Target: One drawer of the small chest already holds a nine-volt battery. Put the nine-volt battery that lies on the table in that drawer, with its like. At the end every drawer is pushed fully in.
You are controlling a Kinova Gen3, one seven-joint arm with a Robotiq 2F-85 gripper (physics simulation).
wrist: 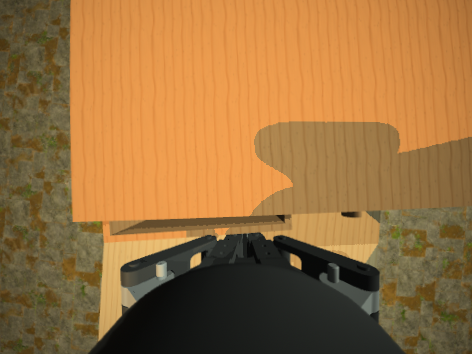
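Note:
The small chest (pixel 200 100) shows its orange wood-grain top from above. At its front edge, toward the left, one drawer (pixel 150 236) stands slightly out, with a narrow dark gap between its front and the chest top. The inside of the drawer is hidden, and no nine-volt battery shows in the wrist view. My gripper (pixel 244 231) is shut with nothing between its fingers. Its fingertips are at the drawer's front, right of the drawer's middle; whether they touch it is hard to tell.
A dark knob (pixel 351 214) pokes out from under the chest's front edge at the right. The pale wooden table (pixel 112 280) shows below the chest's front. A mottled stone floor (pixel 35 150) lies beyond the edges. A shadow falls over the right part of the chest top.

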